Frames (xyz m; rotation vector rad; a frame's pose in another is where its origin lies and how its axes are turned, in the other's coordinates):
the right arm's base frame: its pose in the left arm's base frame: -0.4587 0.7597 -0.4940 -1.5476 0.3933 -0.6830
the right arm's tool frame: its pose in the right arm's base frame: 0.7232 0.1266 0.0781 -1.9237 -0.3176 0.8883
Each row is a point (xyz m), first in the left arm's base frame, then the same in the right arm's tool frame.
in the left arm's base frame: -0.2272 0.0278 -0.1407
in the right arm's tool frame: 0.0035 0.6066 -0.0840
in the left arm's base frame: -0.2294 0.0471 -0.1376
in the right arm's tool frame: -0.0148 0.5997 -0.0822
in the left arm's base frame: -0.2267 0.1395 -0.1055
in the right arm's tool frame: -0.1053 0.5648 -0.0950
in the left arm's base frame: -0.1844 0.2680 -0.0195
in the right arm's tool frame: -0.2358 0.5074 -0.1683
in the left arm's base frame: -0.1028 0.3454 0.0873
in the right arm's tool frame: -0.3188 0.4575 -0.2895
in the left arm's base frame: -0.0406 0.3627 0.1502
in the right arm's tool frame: -0.3391 0.4325 -0.3737
